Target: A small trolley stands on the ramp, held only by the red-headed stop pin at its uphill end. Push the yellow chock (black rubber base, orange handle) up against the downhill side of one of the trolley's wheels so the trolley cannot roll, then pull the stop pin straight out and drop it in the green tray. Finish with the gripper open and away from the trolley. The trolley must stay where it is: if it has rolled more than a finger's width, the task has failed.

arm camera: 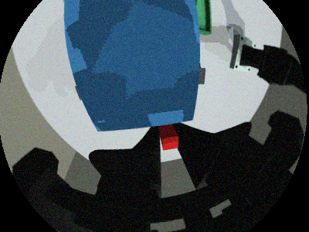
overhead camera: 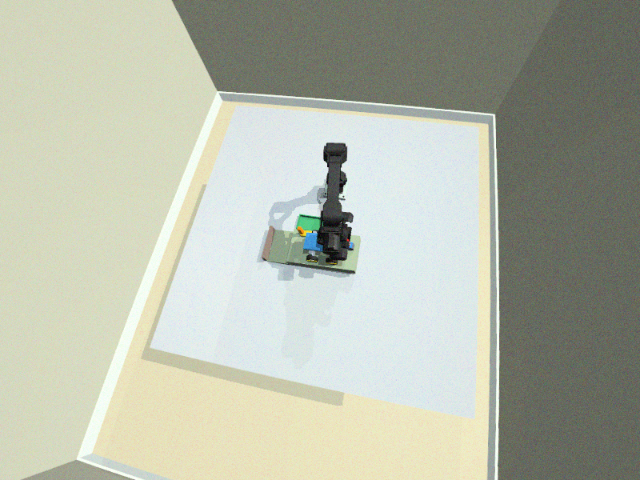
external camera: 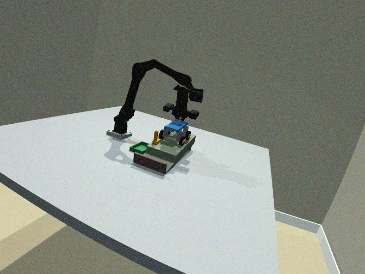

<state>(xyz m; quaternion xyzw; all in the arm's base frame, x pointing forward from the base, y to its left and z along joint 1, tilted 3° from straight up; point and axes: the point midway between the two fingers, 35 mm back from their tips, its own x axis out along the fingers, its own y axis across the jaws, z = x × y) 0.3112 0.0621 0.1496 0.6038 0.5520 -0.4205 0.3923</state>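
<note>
Right now my gripper tip is 120 mm past the green tray, 180 mm to the left of it and 140 mm above it. From my gripper tip the other things lie so: blue-topped trolley (10 mm ahead, 100 mm to the right, 20 mm below); red-headed stop pin (right at my gripper tip); green ramp (10 mm ahead, 100 mm to the right, 80 mm below).
</note>
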